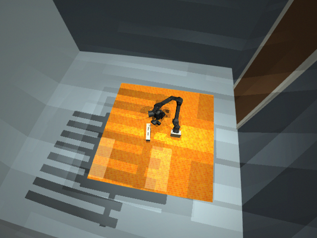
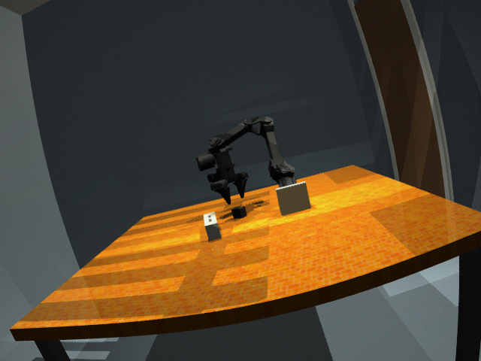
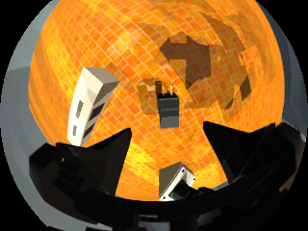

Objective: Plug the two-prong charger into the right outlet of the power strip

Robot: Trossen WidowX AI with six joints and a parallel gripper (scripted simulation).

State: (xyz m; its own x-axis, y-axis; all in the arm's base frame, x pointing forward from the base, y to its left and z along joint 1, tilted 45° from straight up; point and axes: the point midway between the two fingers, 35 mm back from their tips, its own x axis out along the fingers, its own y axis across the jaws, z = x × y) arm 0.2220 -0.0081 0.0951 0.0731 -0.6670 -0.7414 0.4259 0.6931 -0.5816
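The dark two-prong charger lies 2 cm ahead of my gripper tip, 1 cm to the right of it and 5 cm below it.
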